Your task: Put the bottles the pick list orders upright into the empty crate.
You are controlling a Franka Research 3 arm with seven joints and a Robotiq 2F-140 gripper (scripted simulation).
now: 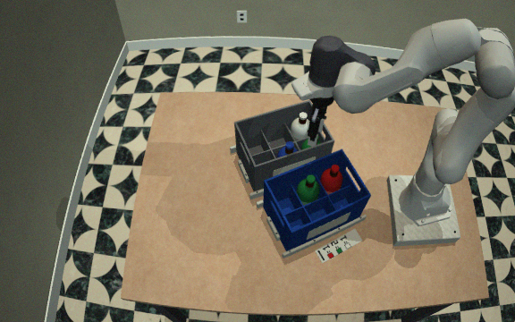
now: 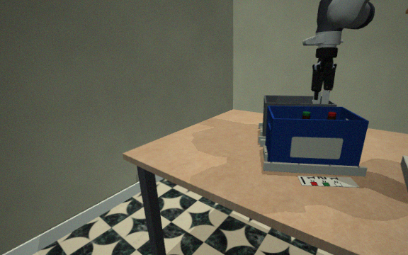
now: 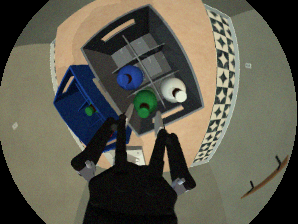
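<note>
Right now the blue bottle is 8 cm ahead of my hand, 4 cm to the left of it and 10 cm below it. Round my hand: white bottle: 4 cm ahead, 9 cm to the right, 10 cm below; red bottle: 6 cm behind, 12 cm to the left, 10 cm below; grey crate: 10 cm ahead, 1 cm to the right, 10 cm below.
</note>
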